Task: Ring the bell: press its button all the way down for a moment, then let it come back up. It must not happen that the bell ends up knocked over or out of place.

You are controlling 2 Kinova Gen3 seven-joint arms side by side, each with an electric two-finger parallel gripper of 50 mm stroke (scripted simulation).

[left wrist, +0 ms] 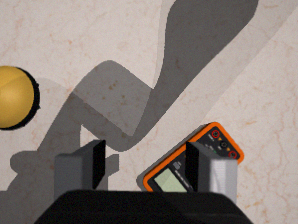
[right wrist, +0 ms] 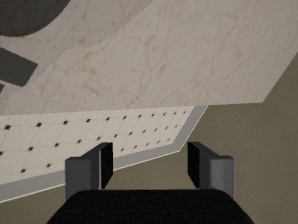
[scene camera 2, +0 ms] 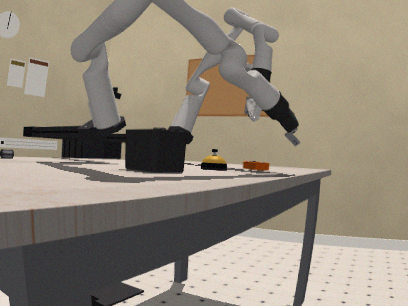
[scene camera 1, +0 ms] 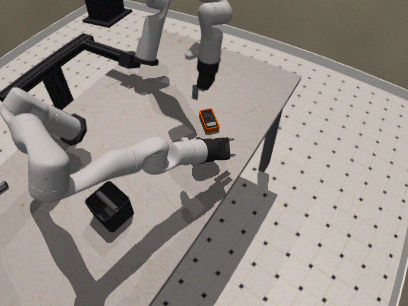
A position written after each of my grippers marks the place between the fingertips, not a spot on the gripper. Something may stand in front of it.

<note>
I see my left gripper (left wrist: pixel 145 158), my right gripper (right wrist: pixel 150 158) and a black box (scene camera 2: pixel 150 150).
The black box shows as well in scene camera 1 (scene camera 1: pixel 96 202). The left wrist view misses the black box: it is out of frame. The right wrist view does not show the black box: it is out of frame.
</note>
